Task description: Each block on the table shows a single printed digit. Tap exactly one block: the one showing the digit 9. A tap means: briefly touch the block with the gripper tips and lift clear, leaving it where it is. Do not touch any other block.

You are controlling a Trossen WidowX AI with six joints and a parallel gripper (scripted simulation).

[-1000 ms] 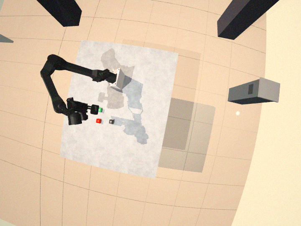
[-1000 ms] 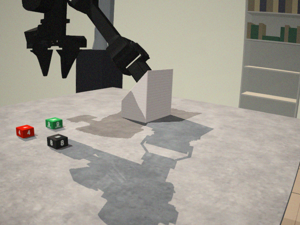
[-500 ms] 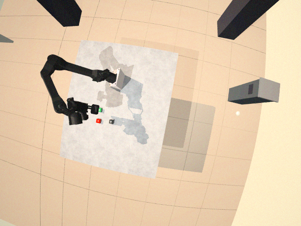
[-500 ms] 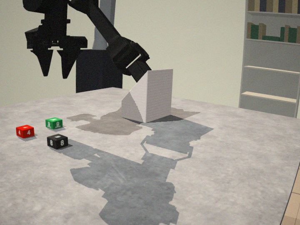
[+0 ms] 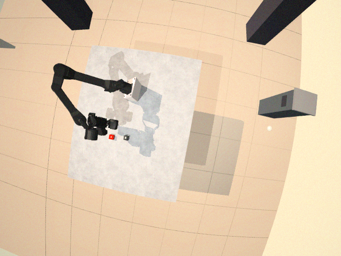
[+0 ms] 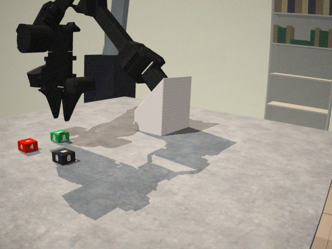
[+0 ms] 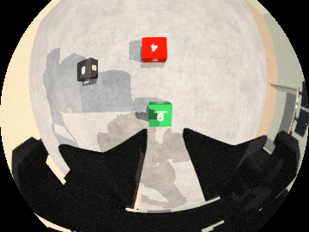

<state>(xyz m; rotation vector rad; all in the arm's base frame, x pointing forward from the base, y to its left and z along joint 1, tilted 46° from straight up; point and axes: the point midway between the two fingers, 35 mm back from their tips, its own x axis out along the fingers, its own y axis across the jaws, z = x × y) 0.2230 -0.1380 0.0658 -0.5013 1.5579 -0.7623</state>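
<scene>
Now: the green block 4 cm below my gripper tip and 1 cm ahead of it. Round my gripper tip: black block 11 cm to the left, 10 cm ahead, 4 cm below; red block 10 cm ahead, 4 cm below.
</scene>
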